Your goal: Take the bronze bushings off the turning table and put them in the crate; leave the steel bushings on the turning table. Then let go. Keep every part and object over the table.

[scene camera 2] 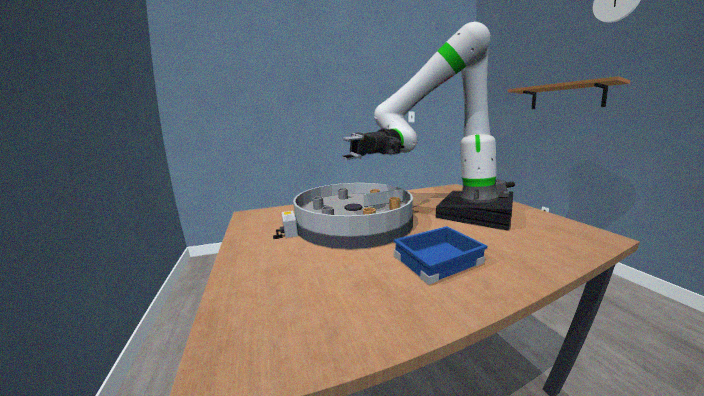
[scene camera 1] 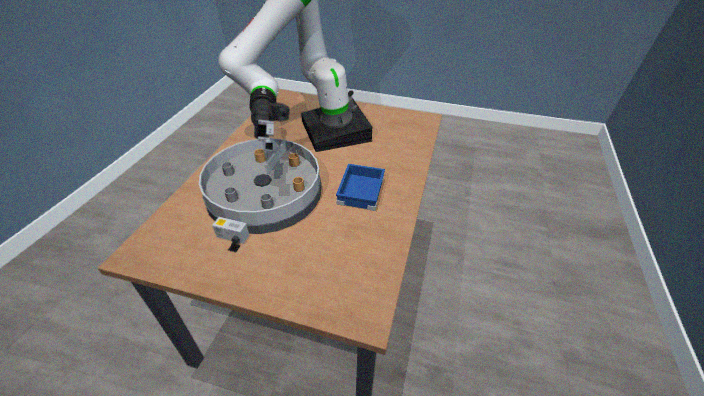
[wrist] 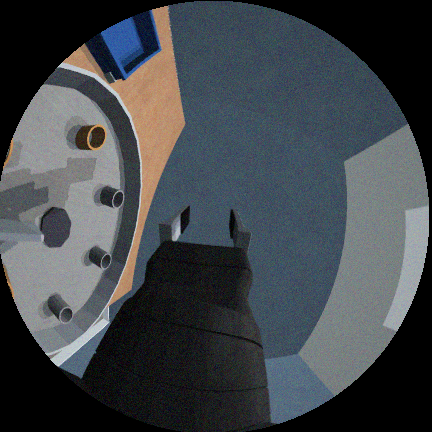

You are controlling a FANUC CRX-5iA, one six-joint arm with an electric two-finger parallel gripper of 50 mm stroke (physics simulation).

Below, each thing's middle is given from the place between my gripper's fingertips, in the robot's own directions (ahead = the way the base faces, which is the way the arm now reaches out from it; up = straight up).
My hand is 25 cm above the blue crate [scene camera 2: 433, 255], 23 cm to the right of it and 20 cm past it.
